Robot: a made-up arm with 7 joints.
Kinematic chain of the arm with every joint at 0, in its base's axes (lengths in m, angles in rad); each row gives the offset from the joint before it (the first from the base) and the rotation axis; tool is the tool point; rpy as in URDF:
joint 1: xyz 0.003 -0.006 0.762 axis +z
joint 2: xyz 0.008 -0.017 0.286 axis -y
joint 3: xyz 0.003 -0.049 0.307 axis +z
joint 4: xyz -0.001 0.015 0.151 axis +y
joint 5: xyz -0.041 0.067 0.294 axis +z
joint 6: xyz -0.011 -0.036 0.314 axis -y
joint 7: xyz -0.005 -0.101 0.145 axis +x
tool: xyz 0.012 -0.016 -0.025 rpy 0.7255 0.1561 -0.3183
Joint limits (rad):
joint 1: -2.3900..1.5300
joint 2: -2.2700..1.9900
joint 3: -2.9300..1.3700
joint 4: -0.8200..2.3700
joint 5: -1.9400..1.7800
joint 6: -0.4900..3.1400
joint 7: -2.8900..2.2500
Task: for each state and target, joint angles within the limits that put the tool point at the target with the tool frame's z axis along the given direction. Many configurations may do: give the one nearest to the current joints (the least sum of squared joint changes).
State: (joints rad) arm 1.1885 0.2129 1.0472 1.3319 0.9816 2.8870 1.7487
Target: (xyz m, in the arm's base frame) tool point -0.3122 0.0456 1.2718 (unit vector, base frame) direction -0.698 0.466 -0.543
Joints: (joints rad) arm 1.4509 0.3290 1.3186 2.0239 1.1765 3.1400 2.1918
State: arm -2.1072 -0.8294 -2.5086 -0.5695 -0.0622 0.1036 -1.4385
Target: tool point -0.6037 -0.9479 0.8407 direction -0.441 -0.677 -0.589
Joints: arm -2.3717 -1.4132 -2.6036 -0.6140 -0.0199 0.0847 -0.9405
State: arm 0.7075 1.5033 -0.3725 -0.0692 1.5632 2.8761 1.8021
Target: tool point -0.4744 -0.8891 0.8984 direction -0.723 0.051 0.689
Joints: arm 0.9279 1.8133 -0.2482 0.0804 1.5554 2.0102 1.8116
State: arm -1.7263 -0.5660 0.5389 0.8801 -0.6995 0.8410 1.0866
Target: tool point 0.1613 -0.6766 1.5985 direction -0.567 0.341 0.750
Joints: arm -1.9296 0.0549 0.5192 1.7271 -1.1402 0.5445 1.3991
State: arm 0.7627 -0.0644 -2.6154 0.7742 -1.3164 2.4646 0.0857
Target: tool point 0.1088 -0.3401 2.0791 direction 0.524 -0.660 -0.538
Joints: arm 0.4176 0.0135 -2.8749 0.4700 -1.8491 1.9674 -0.7540
